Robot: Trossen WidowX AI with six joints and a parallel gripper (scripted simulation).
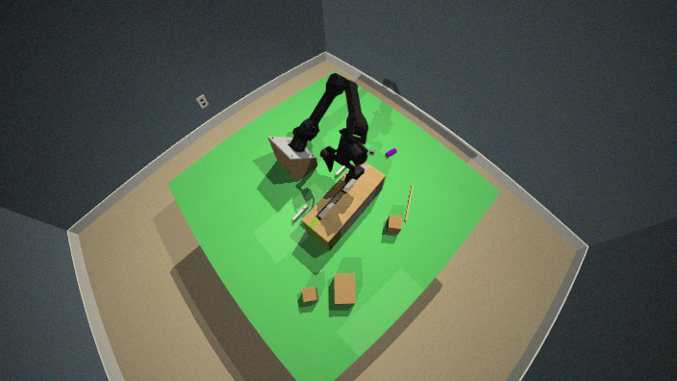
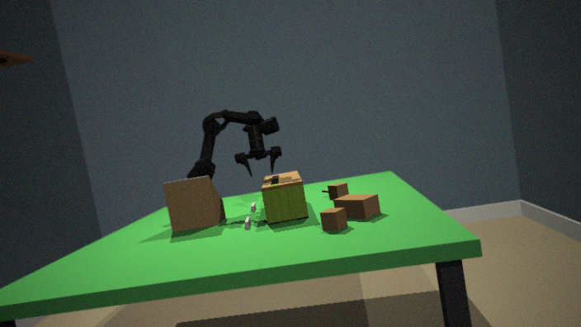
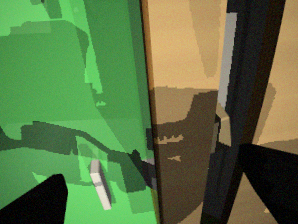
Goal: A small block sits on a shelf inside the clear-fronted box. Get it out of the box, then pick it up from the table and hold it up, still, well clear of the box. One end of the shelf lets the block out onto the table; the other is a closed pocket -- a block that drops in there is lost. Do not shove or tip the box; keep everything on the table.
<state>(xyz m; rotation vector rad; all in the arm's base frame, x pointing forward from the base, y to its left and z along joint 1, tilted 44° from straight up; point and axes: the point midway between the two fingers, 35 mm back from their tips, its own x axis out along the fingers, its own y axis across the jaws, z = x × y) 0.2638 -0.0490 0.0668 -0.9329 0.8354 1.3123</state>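
My gripper tip is 9 cm above the box, 4 cm to the left of it and 4 cm short of it. The rest, counted from my gripper tip: grey piece: 30 cm to the left, 15 cm below, 3 cm behind; then thin wooden rod: 28 cm ahead, 18 cm to the left, 15 cm below; then block: 7 cm below, 5 cm ahead, 4 cm to the right.
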